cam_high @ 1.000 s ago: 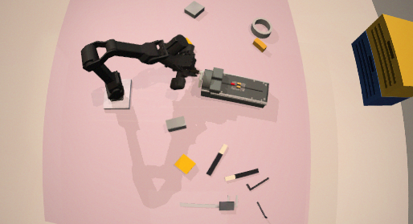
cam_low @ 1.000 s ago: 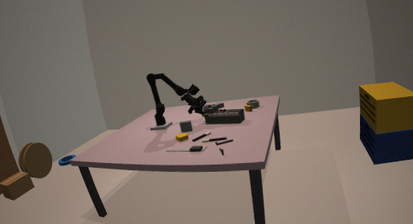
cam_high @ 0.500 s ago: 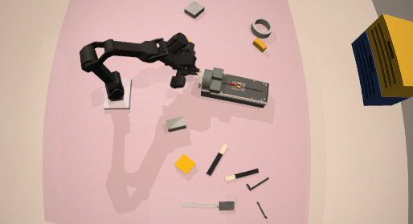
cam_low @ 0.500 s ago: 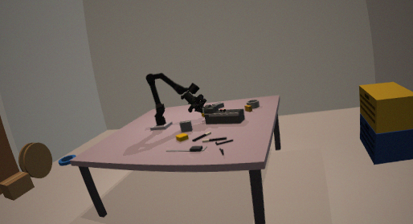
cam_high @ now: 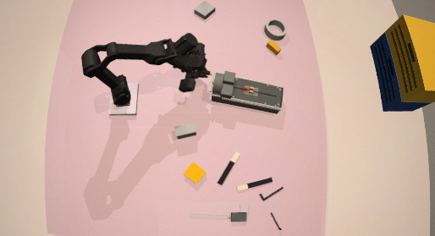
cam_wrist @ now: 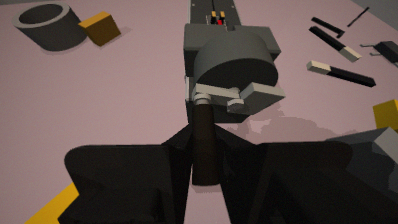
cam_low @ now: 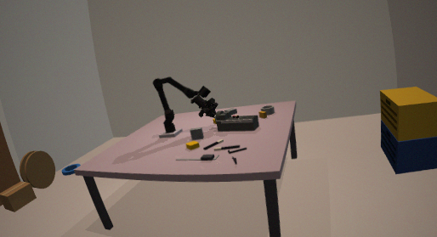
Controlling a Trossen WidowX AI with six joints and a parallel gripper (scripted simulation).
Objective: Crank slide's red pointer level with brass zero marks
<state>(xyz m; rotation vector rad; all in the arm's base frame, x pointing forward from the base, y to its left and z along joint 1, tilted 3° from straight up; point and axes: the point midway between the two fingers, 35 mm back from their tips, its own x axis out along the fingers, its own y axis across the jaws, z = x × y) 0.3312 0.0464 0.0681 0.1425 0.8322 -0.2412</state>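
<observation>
The red pointer is 13 cm ahead of my gripper tip, 7 cm to the right of it and 1 cm above it. Round my gripper tip: orange block: 29 cm ahead, 14 cm to the left, 5 cm below; dark crank handle: 2 cm behind, 2 cm above.
</observation>
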